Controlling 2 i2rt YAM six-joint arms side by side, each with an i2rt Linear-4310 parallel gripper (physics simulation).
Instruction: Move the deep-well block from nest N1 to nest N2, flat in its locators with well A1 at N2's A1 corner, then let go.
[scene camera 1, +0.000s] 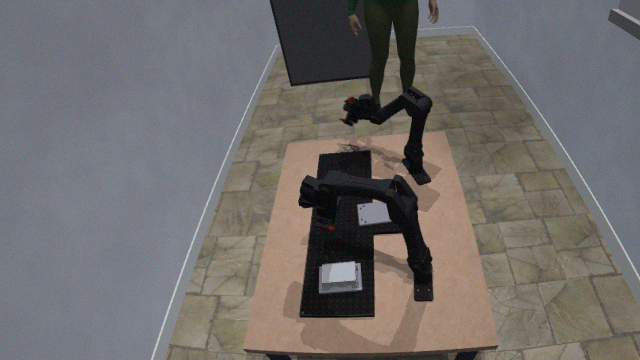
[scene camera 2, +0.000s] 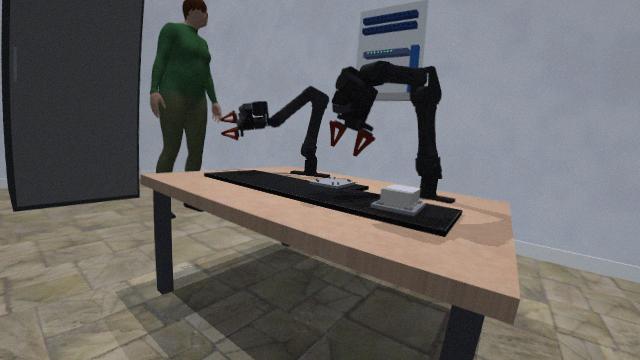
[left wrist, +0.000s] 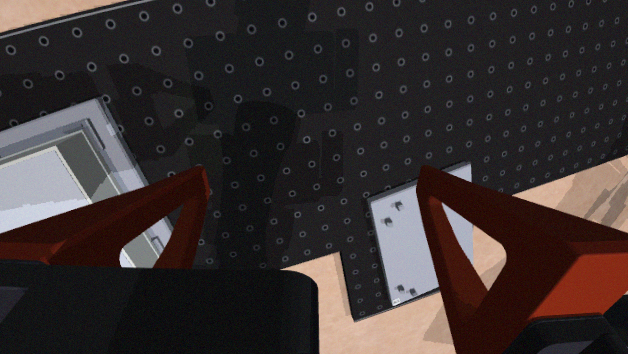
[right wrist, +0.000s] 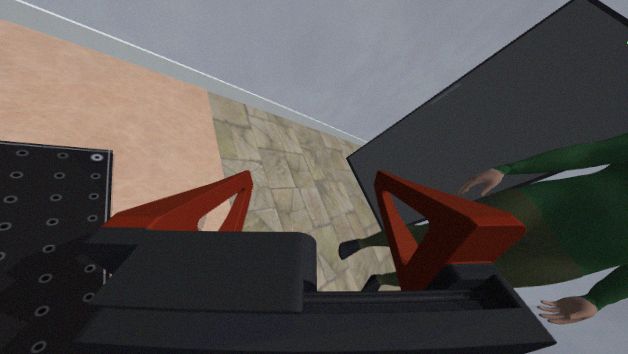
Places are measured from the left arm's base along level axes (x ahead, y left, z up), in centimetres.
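Where they show: left gripper, fingertip midpoint: (scene camera 1: 328, 219) (scene camera 2: 342, 151) (left wrist: 312, 177); right gripper, fingertip midpoint: (scene camera 1: 341, 110) (scene camera 2: 220, 126) (right wrist: 313, 177); left arm's base at its link origin: (scene camera 1: 422, 277) (scene camera 2: 427, 197); right arm's base at its link origin: (scene camera 1: 416, 170) (scene camera 2: 310, 175).
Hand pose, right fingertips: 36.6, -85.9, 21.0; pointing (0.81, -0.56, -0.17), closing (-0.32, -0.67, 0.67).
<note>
Things, the pixels of their centre, and the offset from my right fingertips, as dx, dy, dz. Level surfaces: height alone.
- pale deep-well block at the middle of its body: (left wrist: 67, 226) (scene camera 2: 401, 195) (scene camera 1: 339, 275) -4.9, +87.4, -16.4
- nest at the middle of its body: (left wrist: 429, 241) (scene camera 2: 333, 181) (scene camera 1: 376, 212) -17.8, +54.2, -18.6
- black perforated board at its surface level: dz -19.7
- wooden table at its surface level: dz -21.0
The pale deep-well block (scene camera 1: 342, 272) (scene camera 2: 400, 196) (left wrist: 35, 190) sits upright on its grey nest (scene camera 1: 325, 289) (scene camera 2: 381, 205) (left wrist: 97, 112), N1. The other nest (scene camera 1: 374, 214) (scene camera 2: 332, 183) (left wrist: 405, 250), N2, is a flat light-grey plate with small dark pins, holding no block. Nest labels and well A1 are unreadable. My left gripper (scene camera 2: 345, 150) (left wrist: 312, 177) is open and empty, high above the board between the two nests. My right gripper (scene camera 1: 344, 111) (scene camera 2: 222, 127) (right wrist: 313, 177) is open and empty, raised far from the block, near the table's far end in scene camera 1.
A black perforated board (scene camera 1: 340, 306) (scene camera 2: 440, 220) (left wrist: 280, 40) (right wrist: 30, 200) lies under both nests on the wooden table (scene camera 1: 280, 330) (scene camera 2: 480, 255). A person (scene camera 1: 392, 40) (scene camera 2: 185, 70) stands beyond the right arm, near a dark cabinet (scene camera 1: 325, 45) (scene camera 2: 75, 100).
</note>
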